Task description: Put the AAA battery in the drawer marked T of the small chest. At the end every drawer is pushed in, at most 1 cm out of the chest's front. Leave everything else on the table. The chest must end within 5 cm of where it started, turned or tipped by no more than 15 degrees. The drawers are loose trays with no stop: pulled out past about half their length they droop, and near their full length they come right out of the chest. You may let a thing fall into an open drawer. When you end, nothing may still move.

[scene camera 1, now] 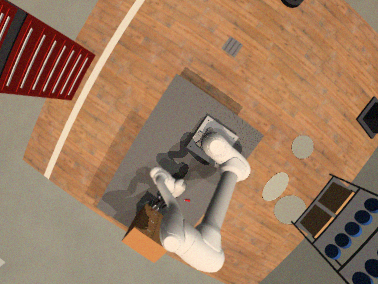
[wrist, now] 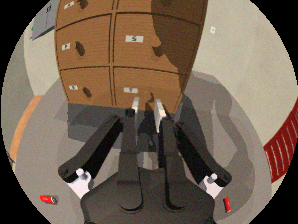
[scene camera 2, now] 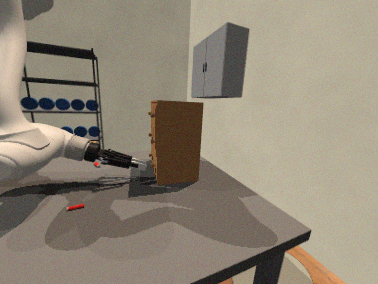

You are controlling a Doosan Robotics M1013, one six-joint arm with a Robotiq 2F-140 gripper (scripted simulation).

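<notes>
The gripper appears in the pictures, and in the wrist view as well. A small wooden chest and a drawer are visible too.
</notes>
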